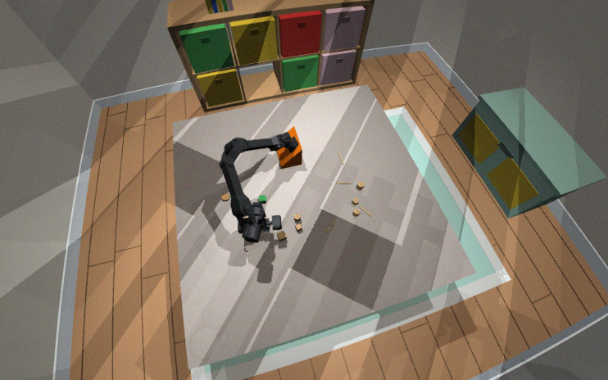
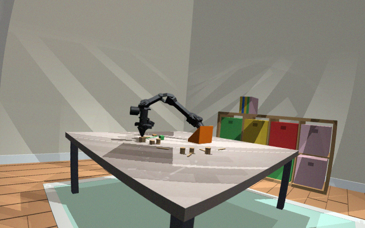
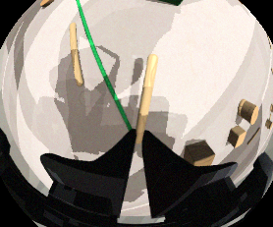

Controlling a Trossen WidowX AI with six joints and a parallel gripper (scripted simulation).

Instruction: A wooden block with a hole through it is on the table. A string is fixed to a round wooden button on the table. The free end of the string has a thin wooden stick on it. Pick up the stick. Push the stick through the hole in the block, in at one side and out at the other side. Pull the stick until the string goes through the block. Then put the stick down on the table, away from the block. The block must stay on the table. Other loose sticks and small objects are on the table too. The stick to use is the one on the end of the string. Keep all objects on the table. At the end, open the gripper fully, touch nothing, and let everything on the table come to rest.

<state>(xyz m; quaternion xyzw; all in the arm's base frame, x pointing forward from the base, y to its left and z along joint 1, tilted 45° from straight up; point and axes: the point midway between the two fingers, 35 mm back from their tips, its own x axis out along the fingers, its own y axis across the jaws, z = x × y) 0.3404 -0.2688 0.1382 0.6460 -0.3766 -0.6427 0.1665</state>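
My gripper tip is now 150 mm past the green block and 50 mm to the right of it. The rest, counted from my gripper tip: square wooden block: 70 mm to the left, 60 mm ahead; loose stick: 100 mm behind, 50 mm to the right, 20 mm below; thin wooden stick: 10 mm behind.
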